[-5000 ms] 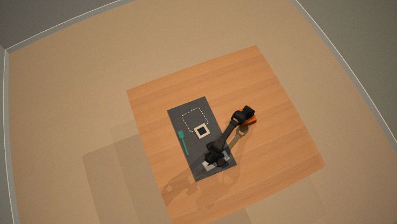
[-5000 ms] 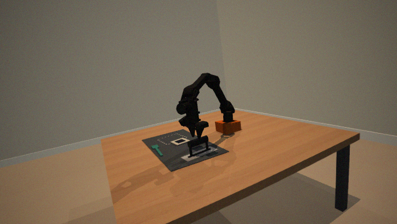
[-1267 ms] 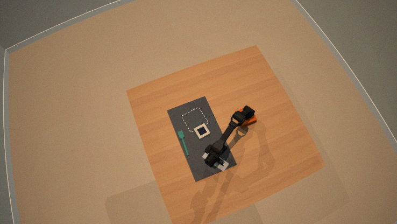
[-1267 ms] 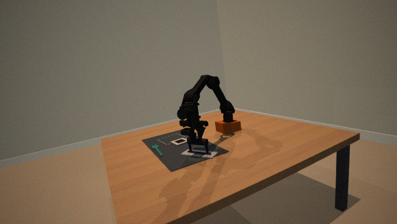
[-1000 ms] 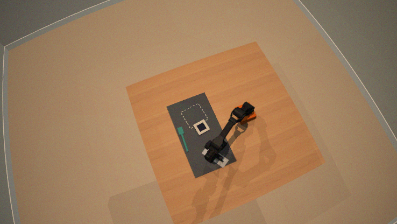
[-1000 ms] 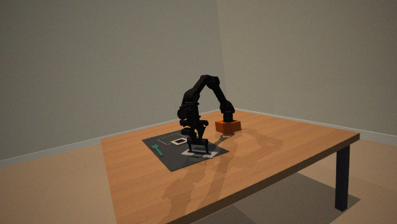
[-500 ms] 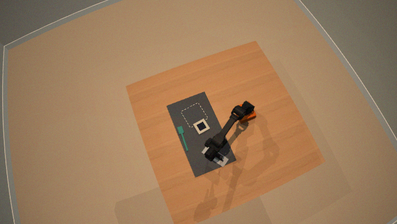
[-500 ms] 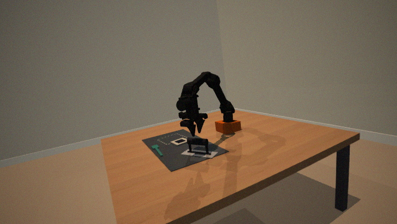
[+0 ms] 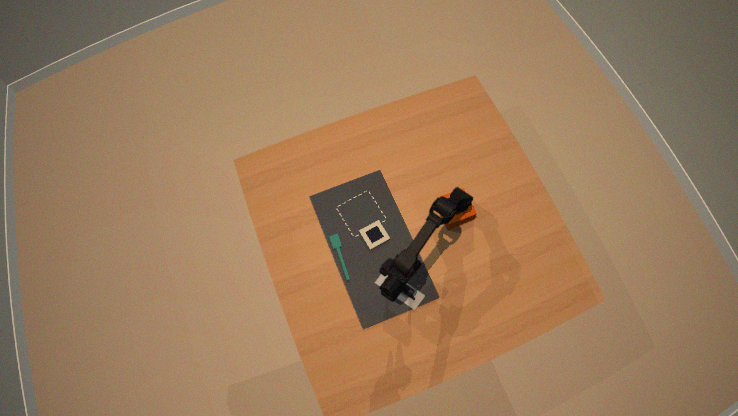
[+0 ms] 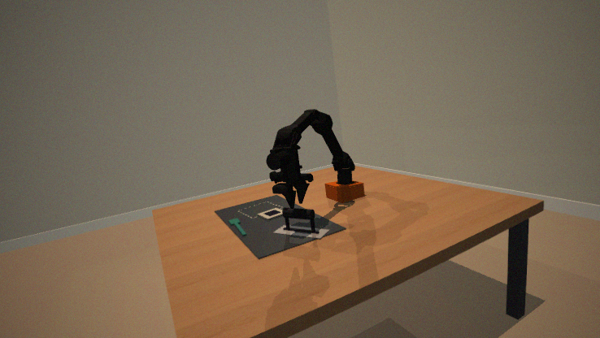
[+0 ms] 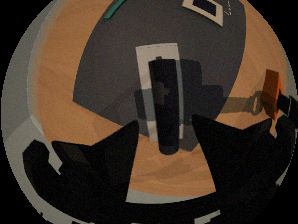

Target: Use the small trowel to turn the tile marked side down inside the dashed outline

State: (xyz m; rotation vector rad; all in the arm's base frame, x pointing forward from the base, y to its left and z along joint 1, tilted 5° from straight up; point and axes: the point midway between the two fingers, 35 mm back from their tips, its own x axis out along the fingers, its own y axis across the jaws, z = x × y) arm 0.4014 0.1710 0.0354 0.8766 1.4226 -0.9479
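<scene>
Right now my gripper tip is 10 mm short of the grey trowel, 20 mm to the left of it and 60 mm above it. Round my gripper tip: tile (30 mm behind, 260 mm to the right, 100 mm below); dark mat (230 mm to the right, 120 mm below).
</scene>
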